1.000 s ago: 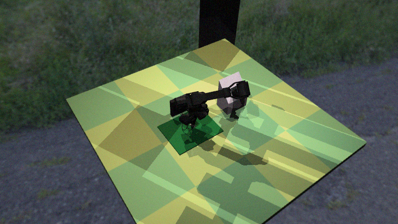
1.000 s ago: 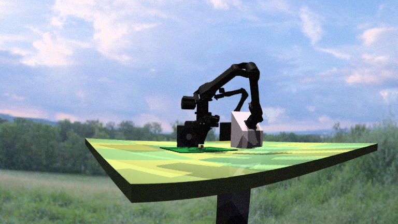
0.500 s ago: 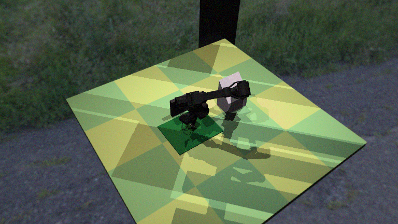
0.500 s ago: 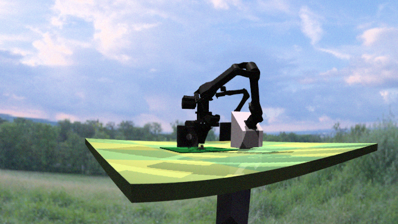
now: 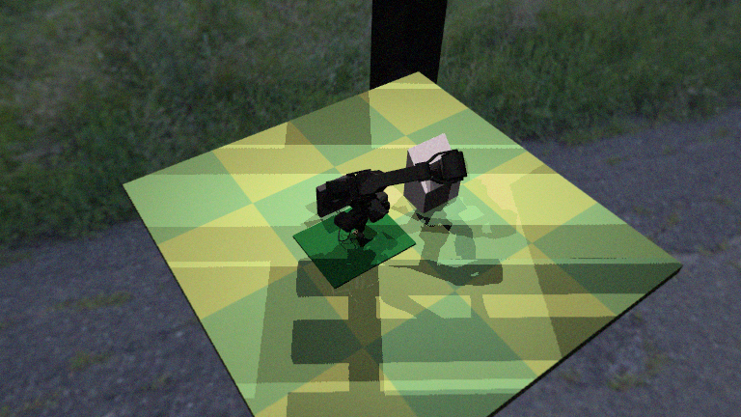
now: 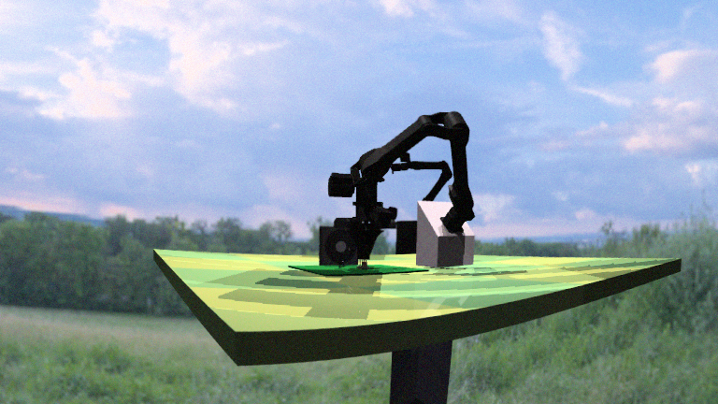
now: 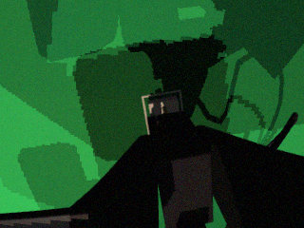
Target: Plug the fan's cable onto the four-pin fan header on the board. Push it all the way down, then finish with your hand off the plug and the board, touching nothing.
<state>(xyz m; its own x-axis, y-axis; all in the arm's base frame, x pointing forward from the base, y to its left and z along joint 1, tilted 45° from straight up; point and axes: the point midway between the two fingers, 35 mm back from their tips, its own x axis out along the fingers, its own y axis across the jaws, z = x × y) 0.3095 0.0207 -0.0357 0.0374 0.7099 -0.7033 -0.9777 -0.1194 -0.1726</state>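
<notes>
Now: gripper tip 30 mm short of the green board and 50 mm above it. Round my gripper tip: black plug: 10 mm to the right, 10 mm above; then black fan: 140 mm to the right, 20 mm above.
</notes>
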